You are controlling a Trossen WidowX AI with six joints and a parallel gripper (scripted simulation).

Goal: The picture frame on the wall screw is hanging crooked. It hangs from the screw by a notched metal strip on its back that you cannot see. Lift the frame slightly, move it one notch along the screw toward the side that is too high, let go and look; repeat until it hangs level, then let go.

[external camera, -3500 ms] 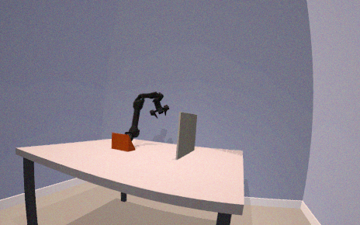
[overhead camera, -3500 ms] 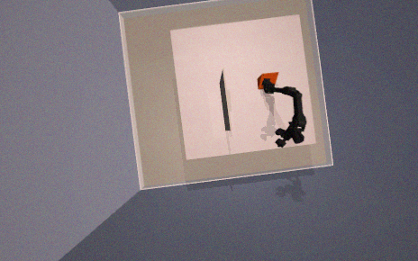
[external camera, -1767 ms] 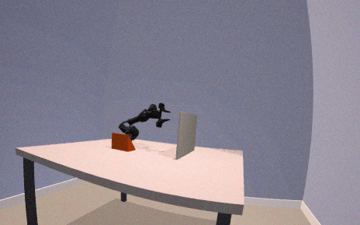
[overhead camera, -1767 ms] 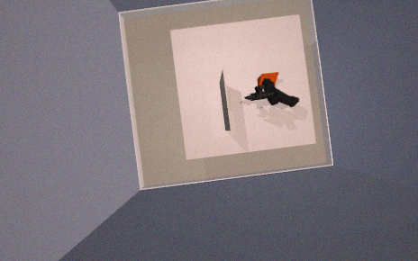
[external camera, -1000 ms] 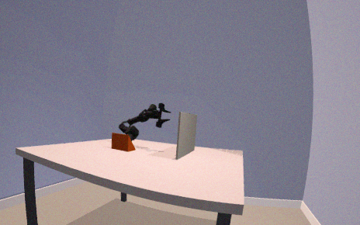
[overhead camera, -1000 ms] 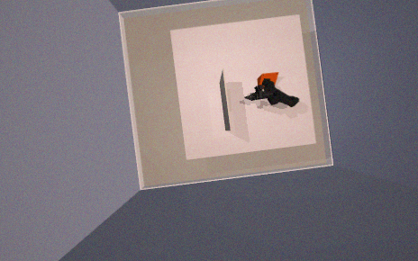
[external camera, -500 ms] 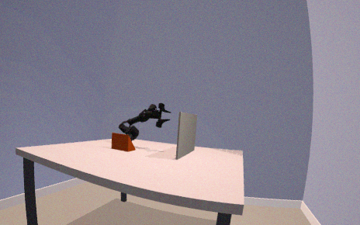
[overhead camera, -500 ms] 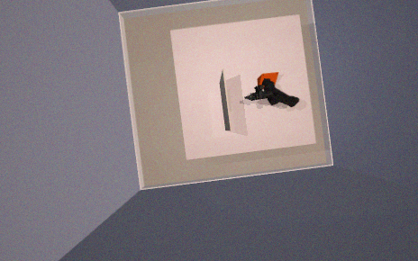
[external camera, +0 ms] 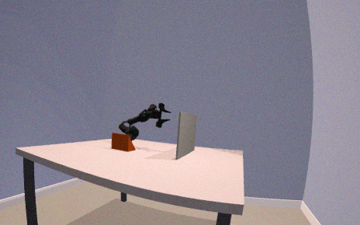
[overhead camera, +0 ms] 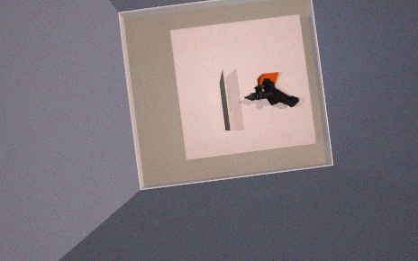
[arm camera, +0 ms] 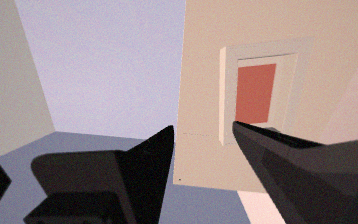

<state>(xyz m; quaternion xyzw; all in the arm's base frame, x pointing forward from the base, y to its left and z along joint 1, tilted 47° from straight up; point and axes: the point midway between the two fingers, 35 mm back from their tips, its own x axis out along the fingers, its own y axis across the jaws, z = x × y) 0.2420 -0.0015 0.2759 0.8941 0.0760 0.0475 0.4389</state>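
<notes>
The picture frame lies 130 mm ahead of my gripper tip, 10 mm to the left of it and 110 mm below it. Also, from my gripper tip: wall panel (140 mm ahead, 30 mm to the left, 130 mm below).
</notes>
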